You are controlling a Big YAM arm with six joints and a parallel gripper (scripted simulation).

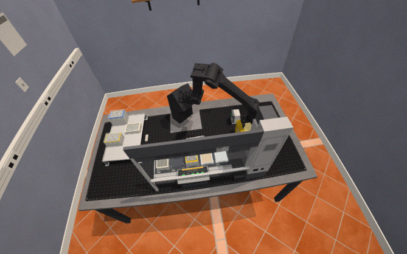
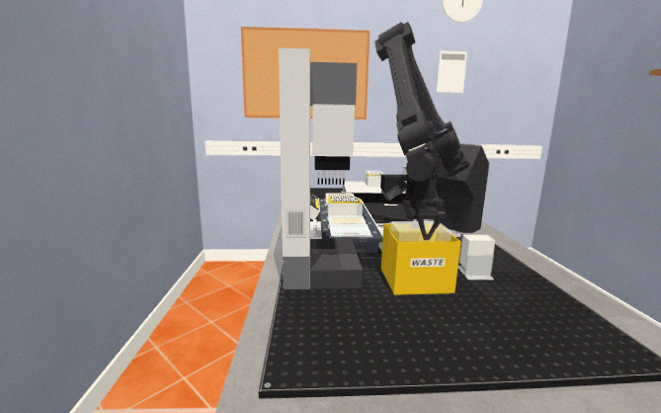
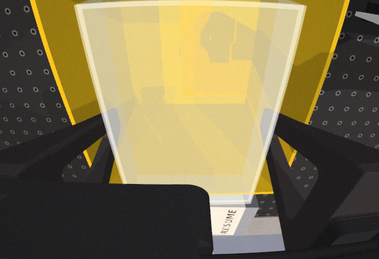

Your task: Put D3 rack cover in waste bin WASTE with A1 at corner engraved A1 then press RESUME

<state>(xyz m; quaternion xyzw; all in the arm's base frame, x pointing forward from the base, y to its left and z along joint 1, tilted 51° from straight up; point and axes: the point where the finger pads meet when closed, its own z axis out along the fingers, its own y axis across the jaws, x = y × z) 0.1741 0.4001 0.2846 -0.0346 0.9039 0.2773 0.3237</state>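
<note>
Now: the clear cover right at my hand. The rest, counted from my hand: clear plate (210 mm ahead, 190 mm to the right, 80 mm below); then yellow waste bin (100 mm below); then white resume box (160 mm behind, 110 mm to the right, 70 mm below).
</note>
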